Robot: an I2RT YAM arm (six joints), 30 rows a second.
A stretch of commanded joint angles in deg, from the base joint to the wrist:
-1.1 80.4 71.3 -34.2 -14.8 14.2
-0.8 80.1 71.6 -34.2 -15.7 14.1
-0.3 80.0 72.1 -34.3 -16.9 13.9
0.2 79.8 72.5 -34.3 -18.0 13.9
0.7 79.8 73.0 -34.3 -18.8 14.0
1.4 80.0 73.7 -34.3 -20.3 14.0
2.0 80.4 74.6 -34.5 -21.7 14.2
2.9 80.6 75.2 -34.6 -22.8 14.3
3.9 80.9 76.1 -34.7 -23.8 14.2
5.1 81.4 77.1 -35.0 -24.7 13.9
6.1 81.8 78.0 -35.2 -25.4 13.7
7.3 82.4 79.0 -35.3 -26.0 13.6
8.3 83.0 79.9 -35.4 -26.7 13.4
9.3 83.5 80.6 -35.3 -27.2 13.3
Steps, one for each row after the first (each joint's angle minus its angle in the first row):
0.3 -0.3 0.3 0.0 -0.9 -0.1
0.8 -0.4 0.8 -0.1 -2.1 -0.3
1.3 -0.6 1.2 -0.1 -3.2 -0.3
1.8 -0.6 1.7 -0.1 -4.0 -0.2
2.5 -0.4 2.4 -0.1 -5.5 -0.2
3.1 0.0 3.3 -0.3 -6.9 0.0
4.0 0.2 3.9 -0.4 -8.0 0.1
5.0 0.5 4.8 -0.5 -9.0 0.0
6.2 1.0 5.8 -0.8 -9.9 -0.3
7.2 1.4 6.7 -1.0 -10.6 -0.5
8.4 2.0 7.7 -1.1 -11.2 -0.6
9.4 2.6 8.6 -1.2 -11.9 -0.8
10.4 3.1 9.3 -1.1 -12.4 -0.9

